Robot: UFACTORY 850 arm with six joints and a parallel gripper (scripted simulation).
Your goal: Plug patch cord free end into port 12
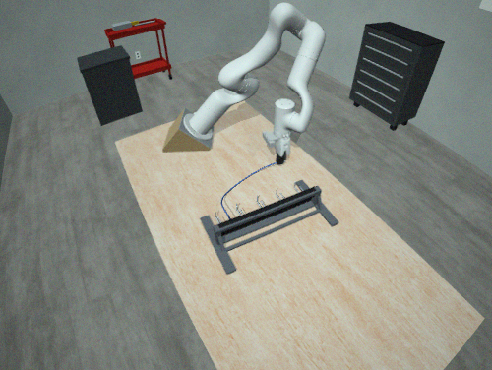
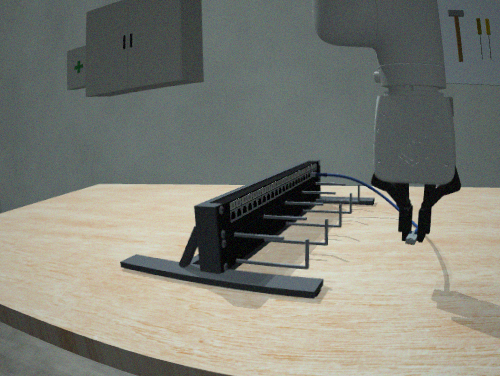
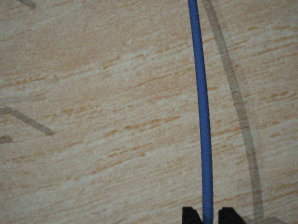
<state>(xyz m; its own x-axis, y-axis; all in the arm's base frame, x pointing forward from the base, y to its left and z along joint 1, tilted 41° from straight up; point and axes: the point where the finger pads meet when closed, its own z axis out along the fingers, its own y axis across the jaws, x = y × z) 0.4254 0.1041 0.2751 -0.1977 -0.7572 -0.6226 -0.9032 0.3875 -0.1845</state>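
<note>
Right now my hand is 2 cm to the right of the plug and 1 cm above it.
</note>
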